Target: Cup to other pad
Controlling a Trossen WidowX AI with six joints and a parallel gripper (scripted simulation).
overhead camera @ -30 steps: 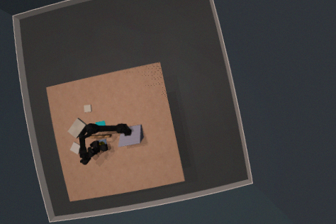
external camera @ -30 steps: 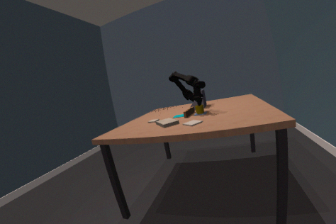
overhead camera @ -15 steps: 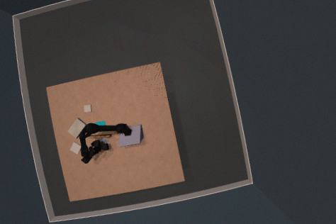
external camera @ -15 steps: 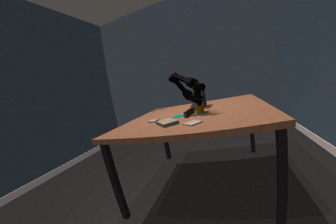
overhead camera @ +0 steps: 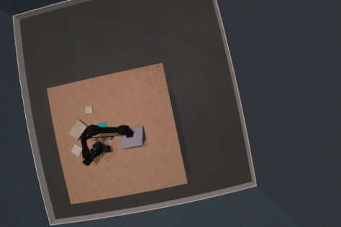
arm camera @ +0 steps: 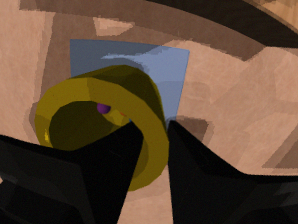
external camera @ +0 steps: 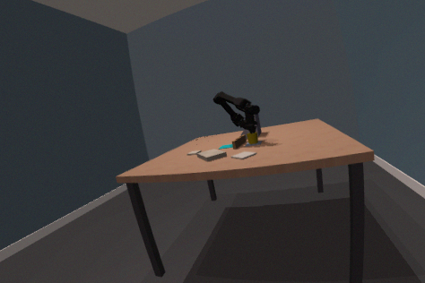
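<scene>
Right now the blue pad is 30 mm ahead of my gripper tip and 50 mm below it. Also, from my gripper tip: wooden bar 30 mm ahead, 90 mm to the right, 20 mm below; then cup 30 mm ahead; then cyan pad 20 mm ahead, 190 mm to the right, 50 mm below.
</scene>
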